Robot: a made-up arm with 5 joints.
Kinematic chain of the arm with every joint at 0, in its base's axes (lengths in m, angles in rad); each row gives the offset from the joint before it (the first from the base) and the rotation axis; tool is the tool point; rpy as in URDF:
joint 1: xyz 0.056 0 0.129 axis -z
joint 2: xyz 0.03 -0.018 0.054 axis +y
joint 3: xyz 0.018 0 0.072 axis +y
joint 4: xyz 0.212 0 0.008 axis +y
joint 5: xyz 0.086 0.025 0 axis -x
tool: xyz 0 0 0 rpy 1.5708 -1.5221 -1.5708
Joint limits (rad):
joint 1: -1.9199..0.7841
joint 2: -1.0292..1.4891
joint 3: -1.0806..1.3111
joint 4: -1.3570..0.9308
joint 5: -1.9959..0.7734
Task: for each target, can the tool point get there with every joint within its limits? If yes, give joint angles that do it. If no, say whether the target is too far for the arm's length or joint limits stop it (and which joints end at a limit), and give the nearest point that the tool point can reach.
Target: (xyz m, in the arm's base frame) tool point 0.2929 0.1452 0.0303
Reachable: yes | joints -0.5245 0.3617 0.4117 0.2030 -1.6124
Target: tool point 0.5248 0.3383 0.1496
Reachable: no: too far | nearest point 0.3808 0.2344 0.1604 | short by 0.178 m
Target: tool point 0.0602 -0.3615 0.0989
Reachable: no: joint limits stop it (at a limit: joint 2, joint 3) | nearest point 0.0581 -0.1800 0.0945 | short by 0.182 m
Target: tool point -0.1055 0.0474 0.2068
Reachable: no: joint limits stop it (at a limit: joint 2, joint 3, joint 4) | nearest point -0.1028 0.0466 0.1402 | short by 0.067 m
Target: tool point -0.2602 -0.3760 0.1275
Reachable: no: too far | nearest point -0.0596 -0.1375 0.1000 | short by 0.313 m
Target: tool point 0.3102 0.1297 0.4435
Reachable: yes | joints -0.4471 0.1241 -0.8001 0.0203 -1.5838
